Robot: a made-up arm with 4 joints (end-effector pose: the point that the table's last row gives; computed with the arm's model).
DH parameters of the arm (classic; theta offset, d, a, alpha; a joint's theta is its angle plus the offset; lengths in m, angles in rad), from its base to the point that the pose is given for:
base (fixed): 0 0 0 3.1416
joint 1: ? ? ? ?
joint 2: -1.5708 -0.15 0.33 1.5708
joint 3: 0 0.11 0.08 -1.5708
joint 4: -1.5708 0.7 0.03 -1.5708
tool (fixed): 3.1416 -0.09 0 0
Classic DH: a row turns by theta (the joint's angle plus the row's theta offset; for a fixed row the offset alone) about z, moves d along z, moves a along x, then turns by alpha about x.
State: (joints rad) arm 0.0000 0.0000 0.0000 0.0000
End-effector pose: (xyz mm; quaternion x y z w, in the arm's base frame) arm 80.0 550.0 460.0 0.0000 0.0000 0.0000 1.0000
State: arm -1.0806 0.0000 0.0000 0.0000
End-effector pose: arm -447.6 329.5 460.0 0.0000 0.0000 0.5144 0.8576
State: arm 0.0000 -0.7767 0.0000 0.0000
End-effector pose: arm -104.1 550.0 270.1 0.0000 -0.3787 0.0000 0.9255
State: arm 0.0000 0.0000 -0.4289 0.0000
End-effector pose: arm 80.0 490.7 752.0 0.2128 0.0000 0.0000 0.9771
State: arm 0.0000 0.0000 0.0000 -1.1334
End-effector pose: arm 178.8 550.0 484.7 0.0000 -0.5369 0.0000 0.8437
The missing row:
joint 1: 0 -0.14 0.22 1.5708
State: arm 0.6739 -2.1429 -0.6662 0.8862
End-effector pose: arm -37.0 505.2 -459.6 -0.1663 -0.5303 0.0553 0.8295
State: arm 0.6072 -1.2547 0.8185 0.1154
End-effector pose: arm 471.7 66.8 -60.3 -0.4420 -0.3800 -0.4712 0.6620
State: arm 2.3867 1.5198 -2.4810 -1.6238
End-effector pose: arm -1185.1 -103.9 195.0 0.0160 0.0053 0.6497 0.7600
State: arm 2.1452 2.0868 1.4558 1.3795
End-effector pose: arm 11.9 -22.1 492.5 0.3490 0.9003 0.2161 0.1447
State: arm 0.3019 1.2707 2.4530 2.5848
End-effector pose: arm -226.0 -538.2 192.9 0.6893 -0.4247 0.5507 0.2030
